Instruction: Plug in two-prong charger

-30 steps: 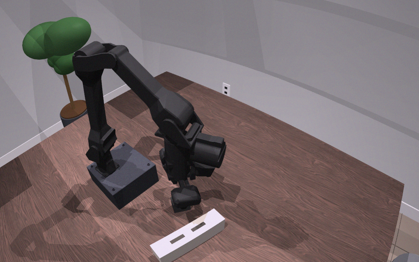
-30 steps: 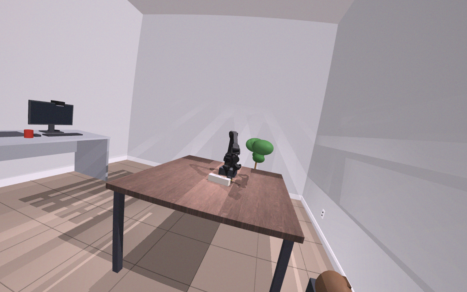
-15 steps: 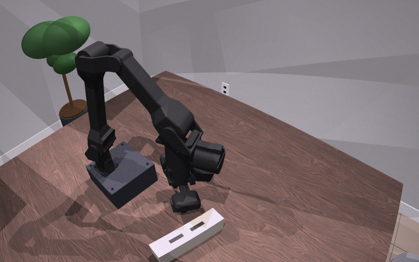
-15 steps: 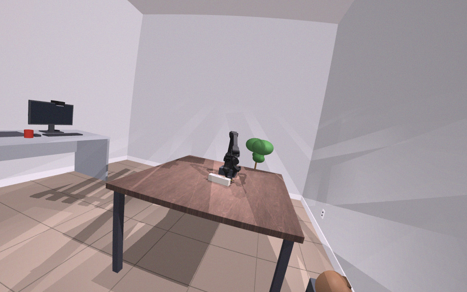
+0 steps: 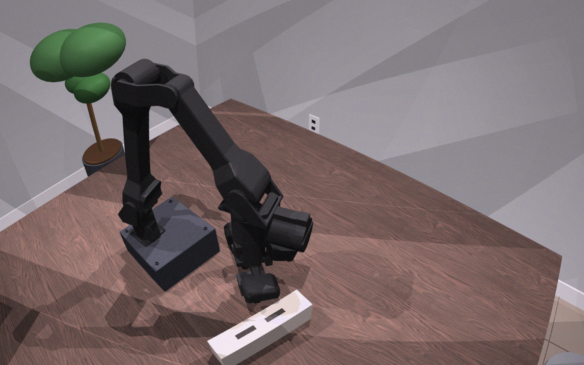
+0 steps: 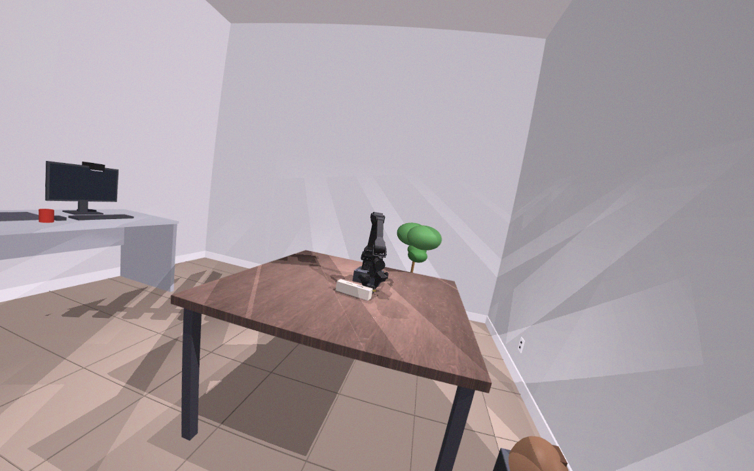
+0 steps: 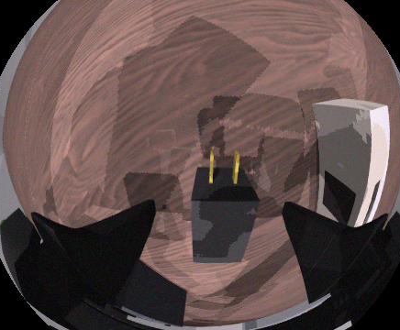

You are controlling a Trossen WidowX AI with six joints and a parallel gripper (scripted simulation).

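The two-prong charger is 10 mm to the left of my gripper tip, 10 mm ahead of it and 10 mm above it.
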